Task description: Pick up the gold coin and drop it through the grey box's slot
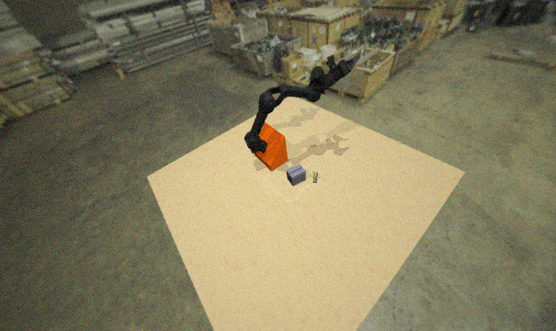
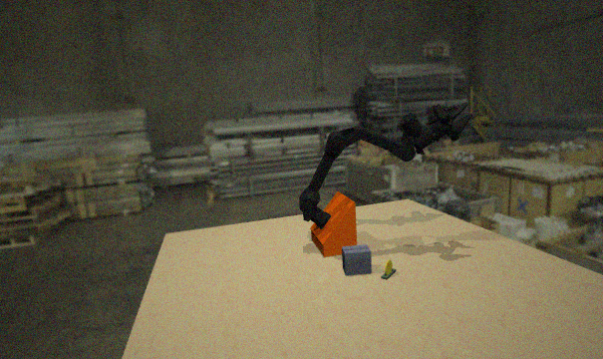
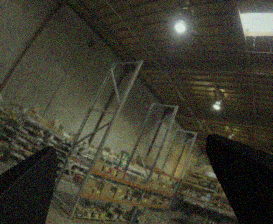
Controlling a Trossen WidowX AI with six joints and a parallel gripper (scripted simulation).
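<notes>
Right now the thin gold coin is 47 cm below my gripper tip, 36 cm to the right of it and 9 cm ahead of it.
</notes>
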